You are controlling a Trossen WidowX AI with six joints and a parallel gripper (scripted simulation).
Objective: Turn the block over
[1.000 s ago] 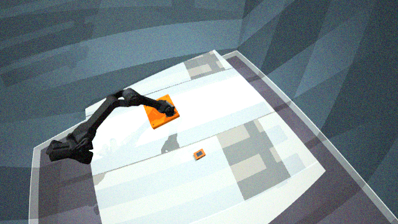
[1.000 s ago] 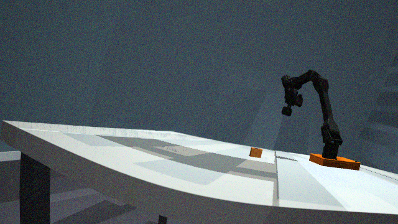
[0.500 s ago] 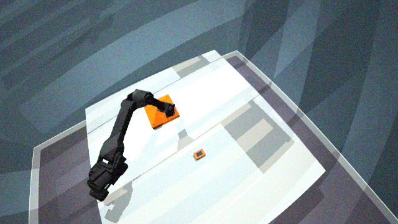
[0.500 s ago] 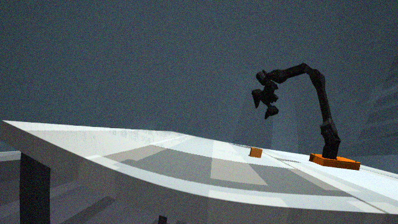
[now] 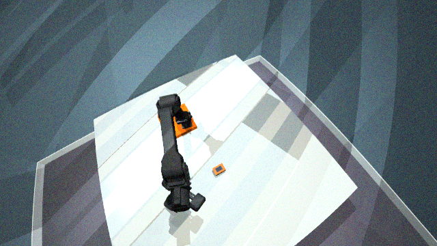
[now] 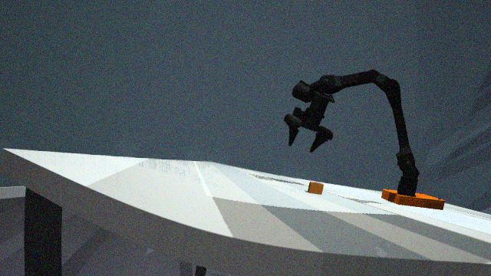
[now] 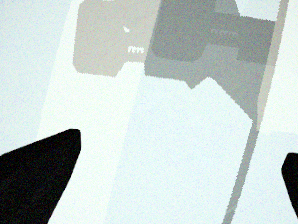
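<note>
Right now the orange block is 19 cm to the left of my gripper tip, 11 cm behind it and 10 cm below it.
</note>
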